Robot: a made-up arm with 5 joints. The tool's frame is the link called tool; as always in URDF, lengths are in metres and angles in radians. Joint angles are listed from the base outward.
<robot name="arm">
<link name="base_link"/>
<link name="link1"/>
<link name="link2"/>
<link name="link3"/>
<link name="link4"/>
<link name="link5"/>
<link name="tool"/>
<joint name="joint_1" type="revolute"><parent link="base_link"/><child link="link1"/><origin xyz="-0.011 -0.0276 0.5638" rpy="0 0 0"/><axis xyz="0 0 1"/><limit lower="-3.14" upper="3.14"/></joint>
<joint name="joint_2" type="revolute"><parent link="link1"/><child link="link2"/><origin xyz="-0.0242 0.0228 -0.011" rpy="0 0 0"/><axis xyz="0 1 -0.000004"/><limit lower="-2.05" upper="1.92"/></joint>
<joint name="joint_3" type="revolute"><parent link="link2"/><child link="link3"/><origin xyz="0.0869 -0.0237 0.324" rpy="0 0 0"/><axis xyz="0 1 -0.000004"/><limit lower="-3.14" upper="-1.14"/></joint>
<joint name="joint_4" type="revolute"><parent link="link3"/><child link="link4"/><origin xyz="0.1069 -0.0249 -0.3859" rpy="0 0 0"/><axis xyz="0 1 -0.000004"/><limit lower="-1.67" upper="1.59"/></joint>
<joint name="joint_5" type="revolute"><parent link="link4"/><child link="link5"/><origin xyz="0.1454 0.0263 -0.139" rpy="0 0 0"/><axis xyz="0 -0.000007 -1"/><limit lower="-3.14" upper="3.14"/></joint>
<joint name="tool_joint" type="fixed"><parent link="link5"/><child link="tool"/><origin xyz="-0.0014 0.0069 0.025" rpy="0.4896 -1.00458 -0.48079"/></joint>
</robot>
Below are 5 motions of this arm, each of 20 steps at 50 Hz.
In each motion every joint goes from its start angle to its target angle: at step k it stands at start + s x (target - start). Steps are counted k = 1, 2, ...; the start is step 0. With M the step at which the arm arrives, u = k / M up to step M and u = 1 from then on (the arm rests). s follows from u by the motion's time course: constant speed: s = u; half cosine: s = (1 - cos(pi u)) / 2; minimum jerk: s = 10 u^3 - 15 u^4 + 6 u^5.
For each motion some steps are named. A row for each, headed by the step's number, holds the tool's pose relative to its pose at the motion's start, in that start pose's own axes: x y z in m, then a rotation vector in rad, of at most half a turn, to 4 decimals.
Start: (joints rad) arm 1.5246 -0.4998 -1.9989 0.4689 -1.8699
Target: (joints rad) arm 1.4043 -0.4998 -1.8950 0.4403 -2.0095
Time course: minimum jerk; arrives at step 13
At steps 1, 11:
1: -0.0002 0.0001 -0.0001 0.0008 0.0005 0.0000
11: -0.0413 0.0315 -0.0157 0.1872 0.1232 -0.0121

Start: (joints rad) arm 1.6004 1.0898 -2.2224 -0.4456 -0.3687
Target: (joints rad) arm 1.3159 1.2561 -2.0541 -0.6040 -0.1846
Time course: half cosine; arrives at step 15
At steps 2, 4, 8, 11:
2: -0.0046 -0.0067 0.0106 -0.0137 0.0086 0.0031
4: -0.0165 -0.0253 0.0412 -0.0530 0.0325 0.0122
8: -0.0439 -0.0807 0.1427 -0.1827 0.1027 0.0430
11: -0.0542 -0.1166 0.2204 -0.2819 0.1487 0.0677

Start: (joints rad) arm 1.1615 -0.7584 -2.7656 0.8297 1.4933
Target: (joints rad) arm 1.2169 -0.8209 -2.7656 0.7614 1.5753
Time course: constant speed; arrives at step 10
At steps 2, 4, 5, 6, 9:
2: 0.0114 0.0103 -0.0006 -0.0105 -0.0024 -0.0359
4: 0.0230 0.0203 -0.0014 -0.0211 -0.0048 -0.0719
5: 0.0289 0.0252 -0.0018 -0.0265 -0.0059 -0.0898
6: 0.0349 0.0301 -0.0023 -0.0319 -0.0069 -0.1078
9: 0.0533 0.0443 -0.0039 -0.0483 -0.0100 -0.1617

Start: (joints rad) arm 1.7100 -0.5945 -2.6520 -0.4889 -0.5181
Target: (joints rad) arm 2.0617 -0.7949 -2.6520 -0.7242 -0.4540
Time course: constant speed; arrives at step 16
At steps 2, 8, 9, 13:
2: 0.0156 -0.0275 -0.0051 -0.0516 -0.0475 0.0249
8: 0.0650 -0.1119 -0.0070 -0.2040 -0.1846 0.1106
9: 0.0736 -0.1261 -0.0053 -0.2289 -0.2066 0.1265
13: 0.1089 -0.1820 0.0066 -0.3268 -0.2924 0.1947

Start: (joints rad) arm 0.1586 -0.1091 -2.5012 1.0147 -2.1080
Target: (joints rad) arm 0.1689 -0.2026 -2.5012 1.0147 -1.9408
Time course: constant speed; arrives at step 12
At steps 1, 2, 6, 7, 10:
1: 0.0057 -0.0003 0.0041 -0.0160 -0.0008 -0.0006
2: 0.0114 -0.0005 0.0081 -0.0320 -0.0018 -0.0011
6: 0.0344 -0.0009 0.0241 -0.0959 -0.0065 -0.0027
7: 0.0401 -0.0008 0.0281 -0.1118 -0.0079 -0.0030
10: 0.0574 -0.0004 0.0400 -0.1598 -0.0128 -0.0037

